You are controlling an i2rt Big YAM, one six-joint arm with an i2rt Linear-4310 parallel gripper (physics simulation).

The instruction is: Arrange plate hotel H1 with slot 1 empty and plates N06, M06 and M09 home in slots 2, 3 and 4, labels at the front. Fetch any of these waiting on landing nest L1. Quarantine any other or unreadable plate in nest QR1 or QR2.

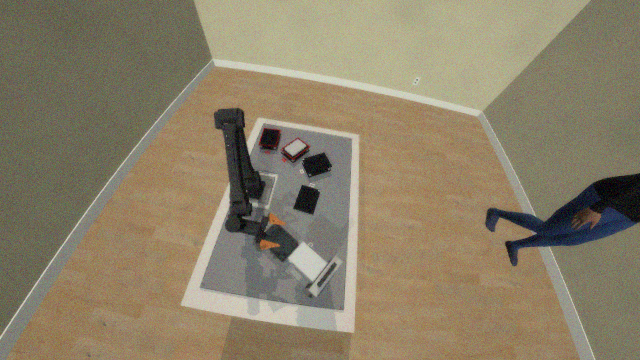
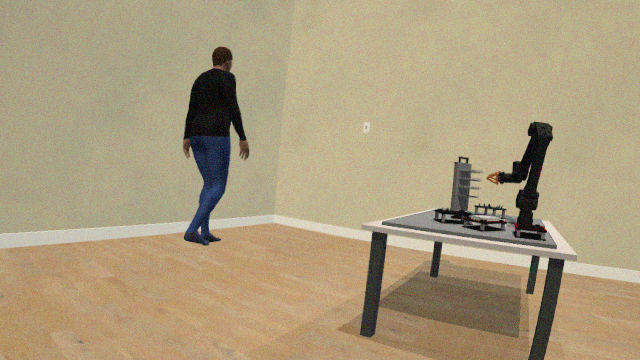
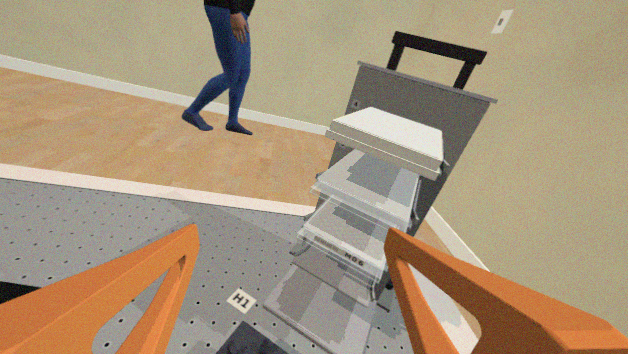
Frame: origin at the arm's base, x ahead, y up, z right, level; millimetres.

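Seen in the pictures: gripper, fingertip midpoint: (image 1: 282, 234) (image 2: 487, 177) (image 3: 296, 236); arm's base, link origin: (image 1: 256, 189).
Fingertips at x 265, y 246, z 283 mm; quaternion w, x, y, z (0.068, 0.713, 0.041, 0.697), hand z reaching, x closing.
Offsets run from my fingertips to a thing's top centre. "spot": to the spot under its first point.
Hotel H1 (image 1: 325, 277) (image 2: 462, 190) (image 3: 457, 130) stands at the table's far end from the red nests. An opaque white plate {dx +123, dy +40, dz +85 mm} (image 1: 309, 261) (image 3: 390, 132) lies in slot 4; its label is unreadable. A clear plate marked M06 {dx +123, dy -66, dz +85 mm} (image 3: 345, 227) appears to sit in slot 2. The slot 3 shelf {dx +123, dy -13, dz +85 mm} (image 3: 365, 187) looks clear; I cannot tell whether a plate lies on it. The lowest shelf {dx +132, dy -134, dz +90 mm} (image 3: 330, 275) shows no label. My gripper (image 1: 281, 233) (image 2: 489, 177) (image 3: 296, 236) is open and empty, raised in front of the hotel, apart from it. A white plate {dx -105, dy -186, dz -629 mm} (image 1: 296, 147) lies in a red-edged nest.
Another red-edged nest {dx -304, dy -194, dz -678 mm} (image 1: 270, 137) and two black nests {spot: dx +64, dy -190, dz -516 mm} (image 1: 316, 165) {spot: dx +51, dy -228, dz -283 mm} (image 1: 306, 199) stand on the table. A dark nest {dx -36, dy -164, dz -6 mm} (image 1: 285, 245) stands in front of the hotel, below my gripper. The nest names are unreadable. A person (image 1: 565, 215) (image 2: 210, 125) (image 3: 230, 60) is away from the table.
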